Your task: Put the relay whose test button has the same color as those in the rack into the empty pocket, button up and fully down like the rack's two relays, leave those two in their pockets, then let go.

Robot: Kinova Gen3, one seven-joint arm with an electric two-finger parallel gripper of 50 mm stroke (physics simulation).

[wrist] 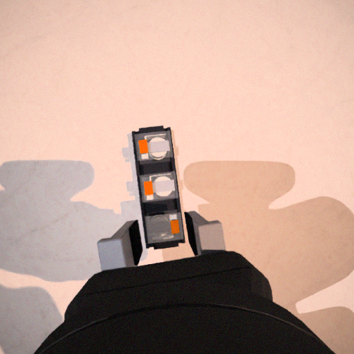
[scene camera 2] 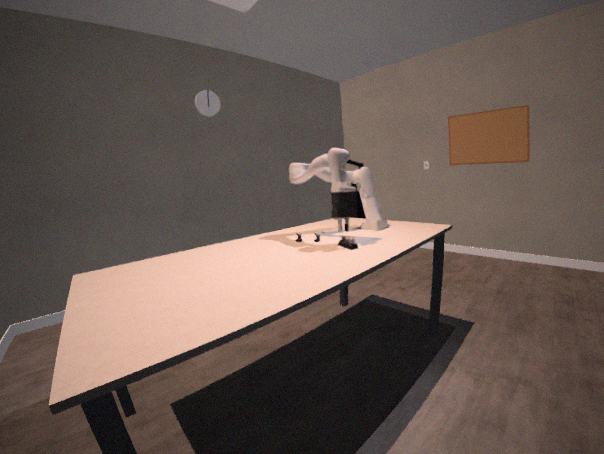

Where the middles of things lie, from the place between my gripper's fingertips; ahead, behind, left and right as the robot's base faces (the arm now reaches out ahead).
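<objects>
Relative to the black rack (wrist: 165, 204), my gripper is now 30 mm to the right of it, 10 mm short of it and 60 mm above it.
</objects>
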